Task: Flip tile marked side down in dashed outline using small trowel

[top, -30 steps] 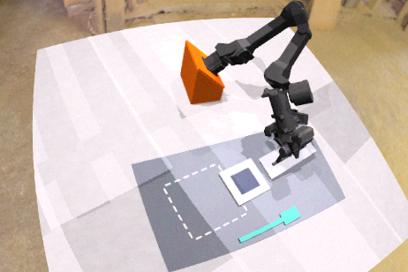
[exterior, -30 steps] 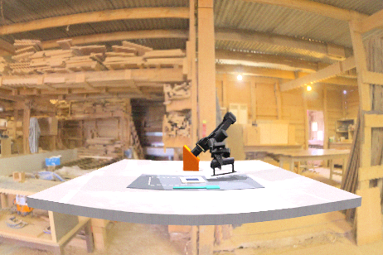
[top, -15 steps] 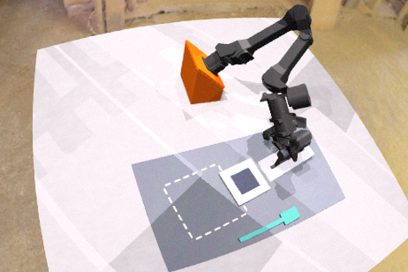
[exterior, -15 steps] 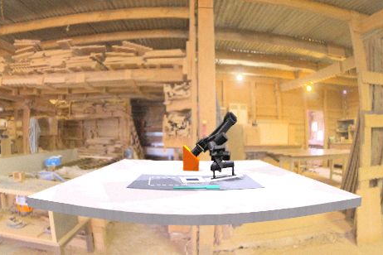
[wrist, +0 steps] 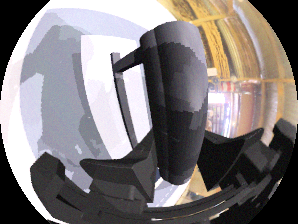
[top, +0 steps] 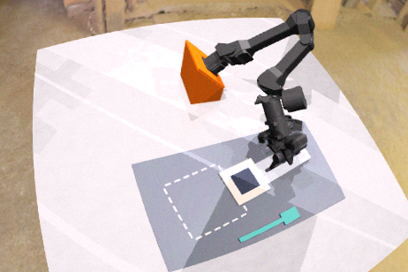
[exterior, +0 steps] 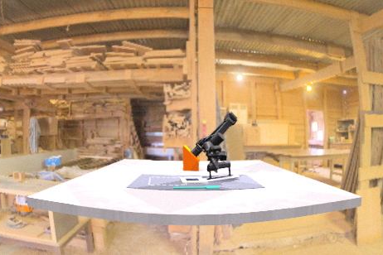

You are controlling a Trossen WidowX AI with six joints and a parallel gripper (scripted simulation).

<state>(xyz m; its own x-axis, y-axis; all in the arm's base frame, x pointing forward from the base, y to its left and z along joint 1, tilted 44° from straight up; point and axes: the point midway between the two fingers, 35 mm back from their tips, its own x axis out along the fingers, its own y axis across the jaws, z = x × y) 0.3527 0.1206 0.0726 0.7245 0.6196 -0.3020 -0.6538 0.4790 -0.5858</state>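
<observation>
Right now my gripper tip is 13 cm to the left of the tile and 5 cm above it. The rest, counted from my gripper tip: small trowel (3 cm behind, 1 cm to the right, 1 cm below); teal trowel (16 cm ahead, 8 cm to the right, 5 cm below); grey mat (12 cm to the right, 8 cm below, 2 cm ahead).
</observation>
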